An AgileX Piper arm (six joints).
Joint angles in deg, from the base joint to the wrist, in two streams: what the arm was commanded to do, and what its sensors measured. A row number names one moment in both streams.
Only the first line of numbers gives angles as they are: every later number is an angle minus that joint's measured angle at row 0.
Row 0, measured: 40.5, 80.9, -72.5, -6.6, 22.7, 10.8
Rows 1 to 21, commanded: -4.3, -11.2, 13.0, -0.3, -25.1, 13.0; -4.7, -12.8, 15.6, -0.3, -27.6, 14.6; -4.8, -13.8, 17.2, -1.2, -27.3, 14.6; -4.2, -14.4, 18.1, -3.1, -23.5, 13.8; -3.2, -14.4, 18.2, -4.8, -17.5, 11.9; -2.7, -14.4, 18.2, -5.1, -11.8, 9.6; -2.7, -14.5, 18.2, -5.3, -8.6, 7.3; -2.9, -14.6, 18.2, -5.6, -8.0, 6.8; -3.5, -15.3, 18.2, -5.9, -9.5, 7.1; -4.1, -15.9, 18.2, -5.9, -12.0, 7.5; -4.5, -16.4, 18.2, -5.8, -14.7, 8.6; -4.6, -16.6, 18.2, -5.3, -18.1, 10.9; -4.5, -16.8, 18.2, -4.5, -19.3, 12.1; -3.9, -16.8, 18.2, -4.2, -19.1, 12.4; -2.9, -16.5, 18.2, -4.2, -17.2, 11.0; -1.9, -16.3, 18.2, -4.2, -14.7, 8.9; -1.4, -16.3, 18.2, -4.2, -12.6, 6.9; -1.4, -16.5, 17.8, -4.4, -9.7, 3.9; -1.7, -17.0, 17.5, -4.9, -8.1, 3.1; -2.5, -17.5, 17.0, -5.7, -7.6, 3.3; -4.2, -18.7, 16.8, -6.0, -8.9, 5.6
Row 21, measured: -1.7, -16.2, 18.3, -4.6, -10.9, 6.1
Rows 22 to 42, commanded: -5.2, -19.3, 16.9, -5.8, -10.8, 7.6; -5.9, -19.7, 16.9, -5.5, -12.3, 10.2; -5.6, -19.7, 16.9, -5.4, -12.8, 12.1; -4.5, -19.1, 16.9, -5.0, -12.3, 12.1; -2.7, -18.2, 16.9, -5.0, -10.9, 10.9; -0.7, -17.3, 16.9, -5.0, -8.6, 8.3; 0.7, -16.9, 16.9, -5.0, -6.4, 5.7; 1.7, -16.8, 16.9, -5.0, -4.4, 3.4; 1.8, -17.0, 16.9, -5.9, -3.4, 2.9; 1.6, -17.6, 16.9, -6.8, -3.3, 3.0; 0.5, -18.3, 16.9, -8.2, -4.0, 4.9; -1.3, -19.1, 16.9, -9.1, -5.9, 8.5; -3.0, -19.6, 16.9, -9.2, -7.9, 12.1; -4.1, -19.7, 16.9, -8.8, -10.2, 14.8; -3.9, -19.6, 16.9, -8.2, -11.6, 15.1; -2.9, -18.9, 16.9, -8.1, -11.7, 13.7; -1.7, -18.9, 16.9, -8.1, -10.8, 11.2; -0.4, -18.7, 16.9, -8.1, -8.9, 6.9; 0.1, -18.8, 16.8, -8.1, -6.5, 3.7; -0.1, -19.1, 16.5, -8.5, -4.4, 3.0; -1.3, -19.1, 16.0, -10.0, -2.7, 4.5
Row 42, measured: -1.0, -18.8, 17.2, -7.8, -7.7, 7.9
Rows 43 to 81, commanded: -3.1, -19.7, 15.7, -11.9, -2.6, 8.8; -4.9, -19.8, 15.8, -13.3, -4.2, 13.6; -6.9, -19.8, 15.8, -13.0, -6.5, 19.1; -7.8, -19.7, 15.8, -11.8, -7.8, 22.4; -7.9, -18.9, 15.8, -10.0, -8.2, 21.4; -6.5, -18.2, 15.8, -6.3, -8.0, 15.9; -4.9, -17.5, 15.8, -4.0, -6.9, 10.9; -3.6, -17.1, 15.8, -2.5, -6.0, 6.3; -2.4, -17.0, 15.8, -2.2, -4.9, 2.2; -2.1, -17.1, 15.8, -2.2, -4.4, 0.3; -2.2, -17.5, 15.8, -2.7, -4.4, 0.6; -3.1, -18.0, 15.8, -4.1, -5.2, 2.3; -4.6, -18.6, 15.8, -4.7, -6.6, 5.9; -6.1, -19.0, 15.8, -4.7, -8.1, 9.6; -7.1, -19.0, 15.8, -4.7, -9.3, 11.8; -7.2, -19.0, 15.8, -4.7, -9.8, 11.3; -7.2, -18.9, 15.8, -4.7, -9.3, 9.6; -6.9, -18.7, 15.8, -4.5, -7.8, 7.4; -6.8, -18.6, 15.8, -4.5, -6.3, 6.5; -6.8, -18.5, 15.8, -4.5, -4.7, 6.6; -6.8, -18.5, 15.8, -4.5, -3.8, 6.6; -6.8, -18.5, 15.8, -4.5, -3.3, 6.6; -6.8, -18.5, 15.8, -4.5, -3.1, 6.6; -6.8, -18.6, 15.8, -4.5, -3.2, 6.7; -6.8, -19.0, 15.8, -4.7, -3.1, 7.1; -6.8, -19.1, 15.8, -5.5, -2.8, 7.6; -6.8, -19.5, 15.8, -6.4, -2.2, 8.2; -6.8, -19.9, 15.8, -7.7, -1.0, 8.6; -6.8, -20.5, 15.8, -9.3, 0.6, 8.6; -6.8, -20.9, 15.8, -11.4, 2.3, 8.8; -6.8, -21.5, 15.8, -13.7, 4.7, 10.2; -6.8, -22.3, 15.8, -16.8, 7.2, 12.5; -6.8, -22.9, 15.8, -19.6, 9.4, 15.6; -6.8, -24.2, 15.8, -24.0, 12.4, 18.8; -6.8, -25.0, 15.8, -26.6, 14.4, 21.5; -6.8, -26.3, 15.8, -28.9, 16.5, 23.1; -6.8, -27.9, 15.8, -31.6, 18.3, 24.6; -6.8, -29.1, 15.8, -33.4, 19.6, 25.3; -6.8, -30.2, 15.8, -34.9, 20.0, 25.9
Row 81, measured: -6.7, -25.4, 16.2, -26.2, 16.1, 21.0
